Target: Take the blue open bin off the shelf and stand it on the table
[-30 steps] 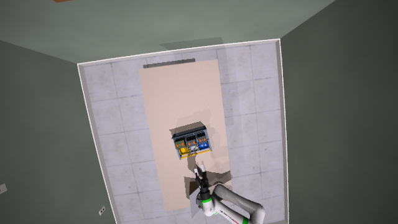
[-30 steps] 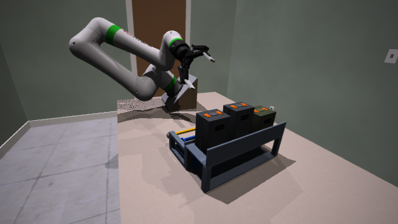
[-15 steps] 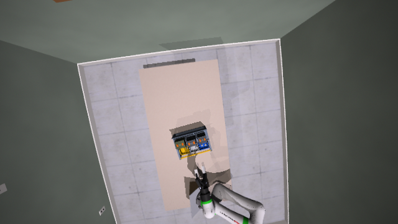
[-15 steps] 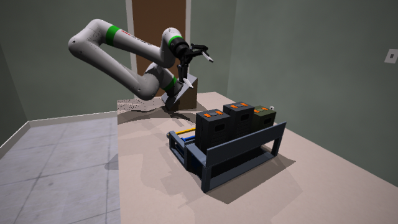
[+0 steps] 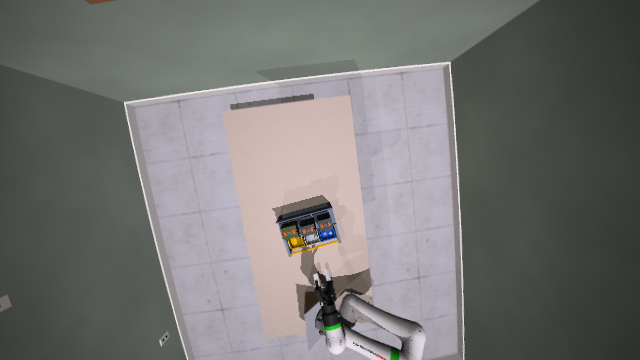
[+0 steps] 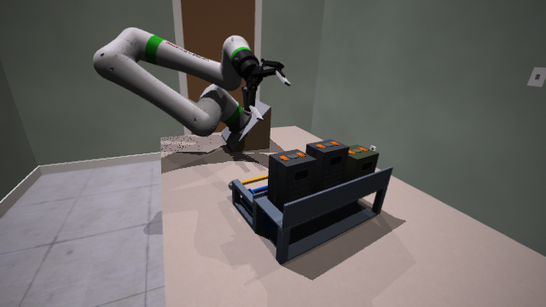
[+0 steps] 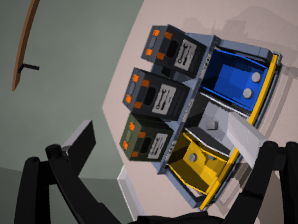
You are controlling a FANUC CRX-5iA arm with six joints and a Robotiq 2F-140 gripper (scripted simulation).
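Now: hand 5 cm short of the yellow rail, 3 cm to the right of it and 24 cm above it. Round my hand: grey bin: 15 cm ahead, 3 cm to the left, 26 cm below; then yellow bin: 15 cm ahead, 14 cm to the left, 26 cm below; then blue open bin: 16 cm ahead, 8 cm to the right, 26 cm below.
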